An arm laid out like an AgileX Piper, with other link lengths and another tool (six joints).
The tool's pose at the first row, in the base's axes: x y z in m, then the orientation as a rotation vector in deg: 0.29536, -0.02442, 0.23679, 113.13, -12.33, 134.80
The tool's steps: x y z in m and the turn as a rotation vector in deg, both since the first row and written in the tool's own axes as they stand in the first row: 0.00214, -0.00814, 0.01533, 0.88, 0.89, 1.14; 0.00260, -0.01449, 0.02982, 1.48, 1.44, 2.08; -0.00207, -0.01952, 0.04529, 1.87, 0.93, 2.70; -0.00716, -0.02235, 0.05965, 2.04, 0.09, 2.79; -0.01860, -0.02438, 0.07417, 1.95, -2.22, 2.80; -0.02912, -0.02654, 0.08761, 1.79, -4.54, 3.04
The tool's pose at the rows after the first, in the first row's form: 0.31104, -0.01872, 0.24202, 112.83, -12.47, 136.83; 0.32596, -0.01459, 0.24534, 112.73, -12.74, 138.26; 0.34255, -0.01169, 0.24369, 113.76, -12.97, 138.39; 0.35783, -0.01079, 0.24129, 114.91, -12.92, 137.75; 0.37428, -0.01044, 0.23262, 117.73, -13.15, 135.47; 0.38953, -0.00984, 0.22469, -120.29, 13.68, -132.93
